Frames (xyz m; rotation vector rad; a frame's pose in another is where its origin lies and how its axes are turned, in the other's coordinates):
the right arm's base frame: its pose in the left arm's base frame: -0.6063 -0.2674 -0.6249 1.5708 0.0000 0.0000
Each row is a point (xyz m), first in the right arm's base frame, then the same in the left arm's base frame.
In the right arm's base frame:
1: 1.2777 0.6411 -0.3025
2: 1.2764 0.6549 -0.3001
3: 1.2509 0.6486 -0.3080
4: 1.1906 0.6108 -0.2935
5: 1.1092 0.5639 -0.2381
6: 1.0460 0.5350 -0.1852
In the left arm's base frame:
1: 0.6714 0.0351 0.0162
2: 0.6701 0.0327 0.0300
3: 0.6446 0.0406 0.0237
4: 0.5843 0.0261 -0.0141
5: 0.5029 -0.0293 -0.0610
6: 0.4397 -0.0822 -0.0899

